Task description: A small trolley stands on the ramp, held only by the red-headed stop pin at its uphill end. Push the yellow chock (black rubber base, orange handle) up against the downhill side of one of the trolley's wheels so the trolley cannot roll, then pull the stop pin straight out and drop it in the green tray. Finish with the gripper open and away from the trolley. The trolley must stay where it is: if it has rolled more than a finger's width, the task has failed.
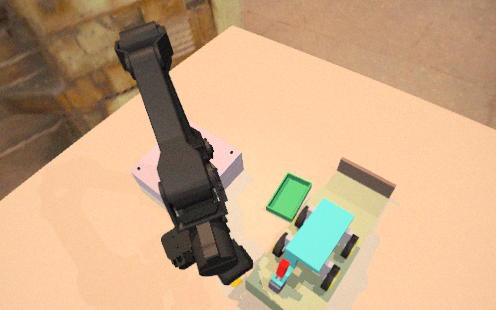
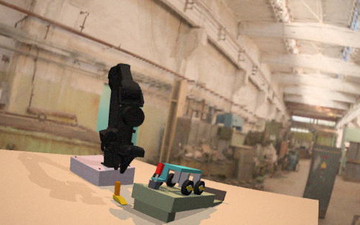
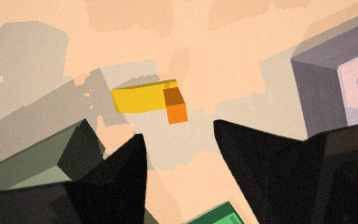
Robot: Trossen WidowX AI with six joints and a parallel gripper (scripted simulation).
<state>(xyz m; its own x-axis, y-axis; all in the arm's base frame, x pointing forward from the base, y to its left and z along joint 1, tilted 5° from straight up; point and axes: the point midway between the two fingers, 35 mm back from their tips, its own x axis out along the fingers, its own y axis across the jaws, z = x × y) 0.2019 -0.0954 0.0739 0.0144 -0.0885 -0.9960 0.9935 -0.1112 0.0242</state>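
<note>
Now: gripper tip 2 cm short of the yellow chock and 8 cm above it. The rest, counted from my gripper tip: dark ramp lip (8 cm ahead, 41 cm to the left, 7 cm below); cyan trolley (13 cm ahead, 15 cm to the left, 1 cm above); red-headed stop pin (13 cm ahead, 5 cm to the left, 3 cm above).
</note>
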